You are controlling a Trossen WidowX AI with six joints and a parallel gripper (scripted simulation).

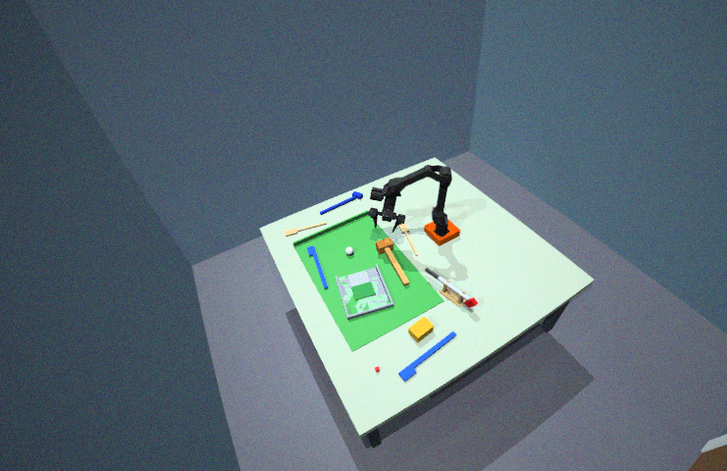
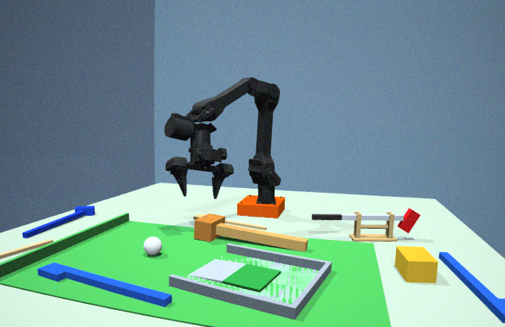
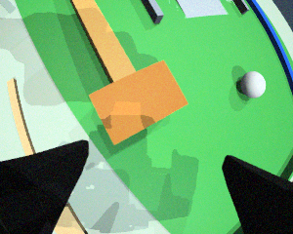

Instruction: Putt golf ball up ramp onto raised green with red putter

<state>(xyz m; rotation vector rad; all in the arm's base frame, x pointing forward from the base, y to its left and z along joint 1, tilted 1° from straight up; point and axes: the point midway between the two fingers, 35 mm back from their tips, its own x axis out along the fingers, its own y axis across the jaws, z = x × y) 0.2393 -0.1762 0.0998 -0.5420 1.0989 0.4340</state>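
The wooden stand lies 47 cm to the left of my gripper tip and 7 cm below it. From my gripper tip the other things lie so: white golf ball 18 cm ahead, 8 cm to the right, 8 cm below; dark green rail 14 cm ahead, 29 cm to the right, 9 cm below; yellow block 24 cm ahead, 50 cm to the left, 8 cm below.
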